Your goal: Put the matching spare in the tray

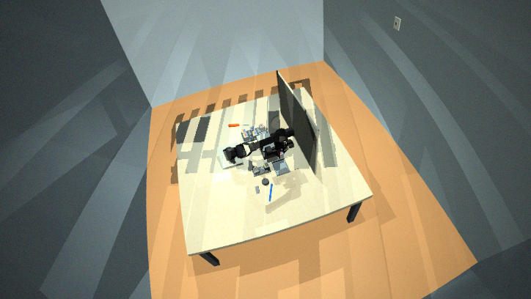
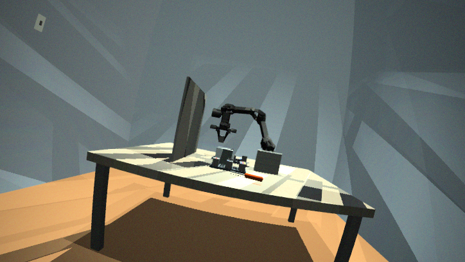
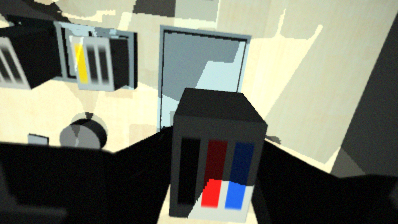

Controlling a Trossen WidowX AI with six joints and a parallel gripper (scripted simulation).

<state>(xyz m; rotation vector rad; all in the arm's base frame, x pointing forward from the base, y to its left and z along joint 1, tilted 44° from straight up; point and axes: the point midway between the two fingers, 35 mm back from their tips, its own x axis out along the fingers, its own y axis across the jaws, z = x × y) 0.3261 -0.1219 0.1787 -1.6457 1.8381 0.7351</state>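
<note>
Right now the grey tray is 130 mm below my gripper tip and 10 mm behind it. The rest, counted from my gripper tip: spare block: 20 mm above; then slotted piece: 150 mm behind, 120 mm below, 30 mm to the left; then black puck: 150 mm behind, 120 mm below, 80 mm to the right.
</note>
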